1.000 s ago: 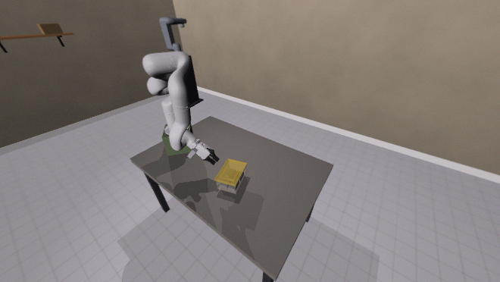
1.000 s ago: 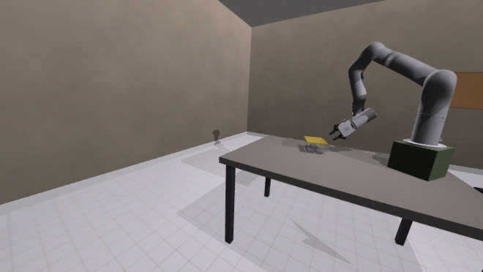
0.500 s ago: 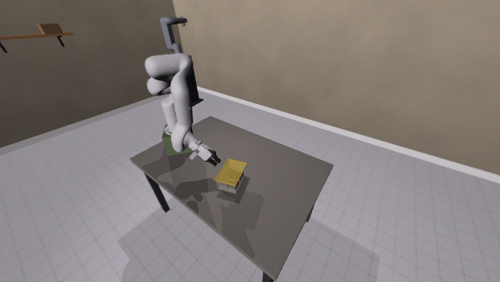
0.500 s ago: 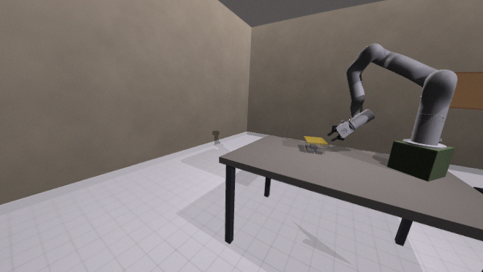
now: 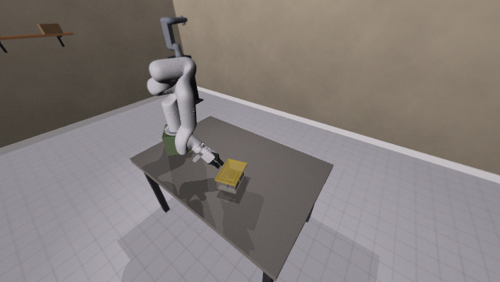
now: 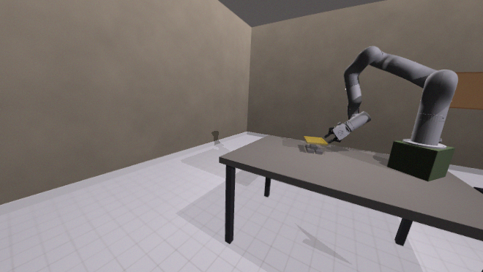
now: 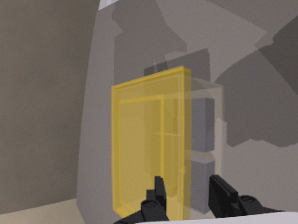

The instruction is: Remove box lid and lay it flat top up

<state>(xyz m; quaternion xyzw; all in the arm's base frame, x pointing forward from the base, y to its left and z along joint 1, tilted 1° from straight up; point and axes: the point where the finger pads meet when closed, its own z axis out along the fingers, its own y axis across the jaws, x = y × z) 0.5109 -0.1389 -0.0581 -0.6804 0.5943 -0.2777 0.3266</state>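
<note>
Right now my hand is 100 mm short of the yellow lid and 20 mm above it. From my hand the other things lie so: grey box 100 mm ahead, 70 mm below.
</note>
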